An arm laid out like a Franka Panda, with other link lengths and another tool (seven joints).
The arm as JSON. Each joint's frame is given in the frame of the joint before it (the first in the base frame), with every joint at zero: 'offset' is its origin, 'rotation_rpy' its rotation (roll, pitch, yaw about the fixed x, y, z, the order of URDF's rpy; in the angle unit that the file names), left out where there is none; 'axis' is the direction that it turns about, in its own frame. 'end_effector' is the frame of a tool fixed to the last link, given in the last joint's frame.
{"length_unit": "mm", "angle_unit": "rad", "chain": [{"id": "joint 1", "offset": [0.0, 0.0, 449.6], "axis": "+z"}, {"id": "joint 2", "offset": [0.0, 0.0, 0.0], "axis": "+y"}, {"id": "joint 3", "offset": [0.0, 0.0, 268.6], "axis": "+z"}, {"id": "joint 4", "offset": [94.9, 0.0, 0.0], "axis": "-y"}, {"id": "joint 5", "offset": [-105.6, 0.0, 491.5], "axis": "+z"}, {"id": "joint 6", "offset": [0.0, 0.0, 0.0], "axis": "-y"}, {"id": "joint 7", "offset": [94.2, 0.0, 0.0], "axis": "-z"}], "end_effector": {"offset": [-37.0, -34.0, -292.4], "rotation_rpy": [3.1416, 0.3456, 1.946]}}
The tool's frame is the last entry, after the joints.
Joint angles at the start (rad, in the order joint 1, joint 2, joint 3, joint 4, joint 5, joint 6, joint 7):
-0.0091 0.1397 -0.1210 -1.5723 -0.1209 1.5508 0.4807
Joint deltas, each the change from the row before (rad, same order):
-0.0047 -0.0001 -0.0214 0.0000 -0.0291 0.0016 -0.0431
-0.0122 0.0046 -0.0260 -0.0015 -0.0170 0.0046 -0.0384
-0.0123 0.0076 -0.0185 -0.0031 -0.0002 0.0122 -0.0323
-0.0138 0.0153 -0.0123 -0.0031 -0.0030 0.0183 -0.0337
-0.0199 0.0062 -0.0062 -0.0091 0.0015 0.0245 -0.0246
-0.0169 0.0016 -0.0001 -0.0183 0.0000 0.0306 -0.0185
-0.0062 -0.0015 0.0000 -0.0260 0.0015 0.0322 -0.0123
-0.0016 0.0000 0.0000 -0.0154 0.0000 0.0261 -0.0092
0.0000 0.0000 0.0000 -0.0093 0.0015 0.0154 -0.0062
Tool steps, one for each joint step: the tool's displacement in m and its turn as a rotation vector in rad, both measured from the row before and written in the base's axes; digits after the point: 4 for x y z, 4 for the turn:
-0.0038 -0.0265 0.0024 -0.0240 0.0081 0.0205
-0.0059 -0.0301 -0.0016 -0.0135 0.0104 0.0026
-0.0030 -0.0208 -0.0055 0.0020 0.0040 0.0030
-0.0012 -0.0192 -0.0102 -0.0005 0.0068 0.0107
-0.0013 -0.0177 -0.0082 0.0024 -0.0049 0.0021
-0.0004 -0.0123 -0.0101 0.0013 -0.0070 0.0064
0.0005 -0.0046 -0.0122 0.0030 -0.0057 0.0109
0.0026 -0.0022 -0.0076 -0.0004 -0.0086 0.0119
0.0018 -0.0003 -0.0047 0.0013 -0.0052 0.0083

